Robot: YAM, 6 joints.
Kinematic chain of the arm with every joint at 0, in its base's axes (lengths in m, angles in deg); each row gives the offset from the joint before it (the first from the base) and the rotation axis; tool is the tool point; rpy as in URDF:
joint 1: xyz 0 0 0.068 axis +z
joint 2: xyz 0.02 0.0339 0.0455 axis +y
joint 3: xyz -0.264 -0.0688 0 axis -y
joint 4: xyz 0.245 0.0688 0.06 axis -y
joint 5: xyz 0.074 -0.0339 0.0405 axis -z
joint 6: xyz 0.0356 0 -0.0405 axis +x
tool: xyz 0 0 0 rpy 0 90 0
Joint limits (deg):
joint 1: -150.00..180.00
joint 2: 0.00..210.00
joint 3: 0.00..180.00
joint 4: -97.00..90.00
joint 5: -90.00..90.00
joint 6: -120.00..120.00
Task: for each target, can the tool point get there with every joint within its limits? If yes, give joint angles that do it. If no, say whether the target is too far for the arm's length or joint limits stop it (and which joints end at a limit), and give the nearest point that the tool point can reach.
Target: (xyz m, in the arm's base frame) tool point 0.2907 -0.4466 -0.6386
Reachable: no: too far | nearest point 0.2179 -0.3347 -0.3474 | short by 0.320 m
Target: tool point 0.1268 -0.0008 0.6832
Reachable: yes | joints 15.25 93.58 164.88 -30.64 73.28 -82.65
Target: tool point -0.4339 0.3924 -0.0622
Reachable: yes | joints 135.95 182.59 150.18 -20.86 -33.55 1.24
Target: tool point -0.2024 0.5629 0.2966
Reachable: yes | joints 107.38 166.75 166.17 41.49 -44.69 -81.30
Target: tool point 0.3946 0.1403 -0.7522
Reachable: no: too far | nearest point 0.3113 0.1107 -0.3710 | short by 0.391 m
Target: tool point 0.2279 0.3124 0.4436
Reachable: yes | joints 56.73 105.52 124.71 -55.41 32.49 -18.59
